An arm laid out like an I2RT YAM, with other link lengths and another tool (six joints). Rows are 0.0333 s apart.
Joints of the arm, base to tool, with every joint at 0 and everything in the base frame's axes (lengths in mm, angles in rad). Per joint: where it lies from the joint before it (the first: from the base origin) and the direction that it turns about. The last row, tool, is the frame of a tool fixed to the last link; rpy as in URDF.
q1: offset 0 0 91.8 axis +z
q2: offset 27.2 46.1 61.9 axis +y
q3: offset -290.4 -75.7 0 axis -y
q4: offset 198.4 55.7 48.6 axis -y
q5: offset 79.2 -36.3 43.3 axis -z
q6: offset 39.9 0 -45.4 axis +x
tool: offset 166 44 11 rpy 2.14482 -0.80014 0.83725
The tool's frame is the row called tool.
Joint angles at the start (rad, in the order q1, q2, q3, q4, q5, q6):
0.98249 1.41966 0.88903 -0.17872 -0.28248 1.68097
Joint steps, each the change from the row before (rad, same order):
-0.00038 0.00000 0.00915 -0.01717 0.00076 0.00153
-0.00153 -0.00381 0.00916 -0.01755 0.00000 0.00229
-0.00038 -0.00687 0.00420 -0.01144 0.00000 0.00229
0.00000 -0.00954 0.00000 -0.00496 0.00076 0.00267
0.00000 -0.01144 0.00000 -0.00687 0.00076 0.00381
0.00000 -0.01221 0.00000 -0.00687 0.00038 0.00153
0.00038 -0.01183 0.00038 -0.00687 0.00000 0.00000
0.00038 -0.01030 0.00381 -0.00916 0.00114 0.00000
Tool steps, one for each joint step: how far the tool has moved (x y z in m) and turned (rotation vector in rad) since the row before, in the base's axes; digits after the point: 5 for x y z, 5 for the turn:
-0.00006 -0.00077 -0.00018 -0.00668 0.00520 -0.00192
0.00003 -0.00127 0.00124 -0.00342 0.00428 -0.00298
-0.00059 -0.00133 0.00174 0.00008 0.00193 -0.00183
-0.00063 -0.00140 0.00244 0.00398 -0.00095 -0.00226
-0.00085 -0.00182 0.00268 0.00418 -0.00008 -0.00298
-0.00105 -0.00181 0.00300 0.00457 -0.00202 -0.00125
-0.00126 -0.00160 0.00303 0.00444 -0.00297 0.00038
-0.00081 -0.00135 0.00336 0.00370 -0.00336 -0.00049

